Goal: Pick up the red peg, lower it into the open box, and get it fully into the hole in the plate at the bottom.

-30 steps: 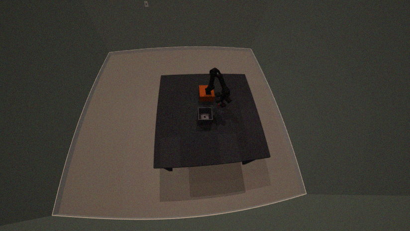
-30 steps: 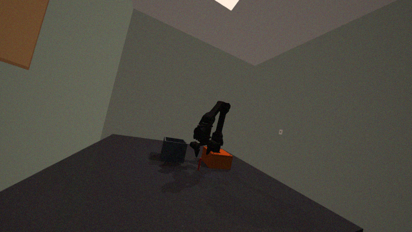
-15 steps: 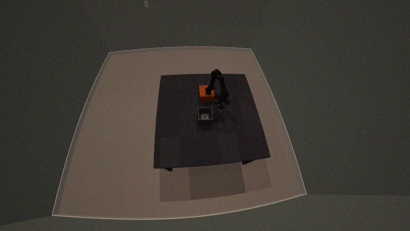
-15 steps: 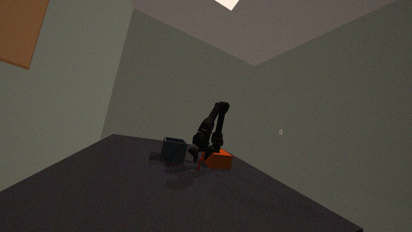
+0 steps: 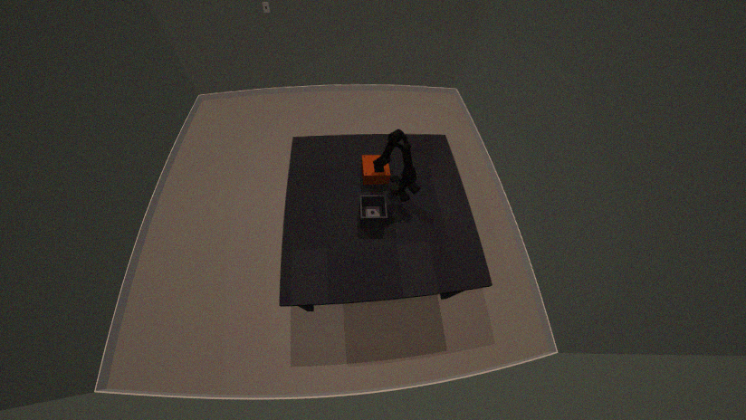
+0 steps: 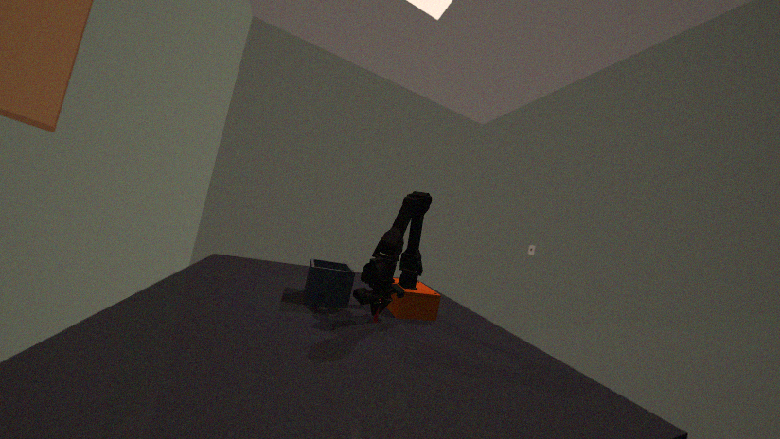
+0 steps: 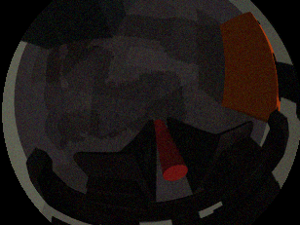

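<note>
My gripper tip is now 190 mm to the left of the pale plate, 140 mm short of it and 30 mm below it. From my gripper tip the other things lie so: red peg 20 mm above, 10 mm to the left.
</note>
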